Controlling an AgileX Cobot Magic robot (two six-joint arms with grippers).
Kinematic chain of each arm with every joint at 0, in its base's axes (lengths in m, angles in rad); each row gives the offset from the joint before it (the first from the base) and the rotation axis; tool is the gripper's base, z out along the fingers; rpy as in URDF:
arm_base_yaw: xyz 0 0 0.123 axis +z
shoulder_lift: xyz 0 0 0 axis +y
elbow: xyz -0.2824 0 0.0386 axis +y
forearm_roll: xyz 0.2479 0 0.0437 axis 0.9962 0 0.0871
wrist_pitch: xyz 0 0 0 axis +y
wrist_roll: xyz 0.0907 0 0.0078 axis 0.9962 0 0.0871
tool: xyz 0 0 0 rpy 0 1.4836 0
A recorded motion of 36 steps. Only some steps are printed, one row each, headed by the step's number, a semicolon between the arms.
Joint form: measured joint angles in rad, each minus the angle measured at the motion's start. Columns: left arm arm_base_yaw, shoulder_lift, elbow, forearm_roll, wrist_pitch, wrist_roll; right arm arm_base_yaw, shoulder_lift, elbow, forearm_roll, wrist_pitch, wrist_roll.
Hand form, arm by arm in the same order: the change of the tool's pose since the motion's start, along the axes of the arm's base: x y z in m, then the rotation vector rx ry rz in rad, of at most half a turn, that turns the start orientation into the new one. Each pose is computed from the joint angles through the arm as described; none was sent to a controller.
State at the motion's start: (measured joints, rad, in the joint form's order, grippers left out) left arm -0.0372 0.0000 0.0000 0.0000 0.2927 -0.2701; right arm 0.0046 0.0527 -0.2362 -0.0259 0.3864 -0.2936
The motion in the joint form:
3: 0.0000 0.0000 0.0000 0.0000 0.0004 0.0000; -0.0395 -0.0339 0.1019 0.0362 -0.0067 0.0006
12: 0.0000 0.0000 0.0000 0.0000 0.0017 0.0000; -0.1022 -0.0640 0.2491 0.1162 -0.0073 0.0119
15: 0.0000 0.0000 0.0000 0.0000 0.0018 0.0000; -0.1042 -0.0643 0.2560 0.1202 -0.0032 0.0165
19: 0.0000 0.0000 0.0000 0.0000 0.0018 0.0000; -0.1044 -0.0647 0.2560 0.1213 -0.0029 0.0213
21: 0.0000 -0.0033 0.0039 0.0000 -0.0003 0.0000; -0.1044 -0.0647 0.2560 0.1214 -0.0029 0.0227
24: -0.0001 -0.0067 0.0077 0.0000 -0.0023 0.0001; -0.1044 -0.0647 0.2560 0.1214 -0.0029 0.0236
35: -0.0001 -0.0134 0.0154 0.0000 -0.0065 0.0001; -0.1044 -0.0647 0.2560 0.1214 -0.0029 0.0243
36: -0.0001 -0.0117 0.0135 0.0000 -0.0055 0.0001; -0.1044 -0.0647 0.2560 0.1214 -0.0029 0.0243
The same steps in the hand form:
3: 0.0000 0.0000 0.0000 0.0000 0.0004 0.0000; 0.0030 -0.0007 -0.0313 0.0367 0.0607 -0.0310
12: 0.0000 0.0000 -0.0002 0.0001 0.0017 0.0000; 0.0061 -0.0014 -0.0786 0.1344 0.1717 -0.0838
15: 0.0000 0.0000 -0.0002 0.0001 0.0018 0.0000; 0.0061 -0.0013 -0.0812 0.1436 0.1819 -0.0863
19: 0.0000 0.0000 -0.0002 0.0001 0.0018 0.0000; 0.0061 -0.0013 -0.0813 0.1494 0.1815 -0.0873
21: -0.0001 0.0000 -0.0011 0.0000 0.0003 0.0000; 0.0061 -0.0013 -0.0813 0.1508 0.1815 -0.0876
24: -0.0002 0.0000 -0.0020 0.0000 -0.0013 -0.0001; 0.0061 -0.0013 -0.0813 0.1517 0.1814 -0.0878
35: -0.0003 0.0000 -0.0039 -0.0001 -0.0045 -0.0001; 0.0061 -0.0013 -0.0813 0.1524 0.1814 -0.0879
36: -0.0003 0.0000 -0.0034 0.0000 -0.0037 -0.0001; 0.0061 -0.0013 -0.0813 0.1524 0.1814 -0.0879

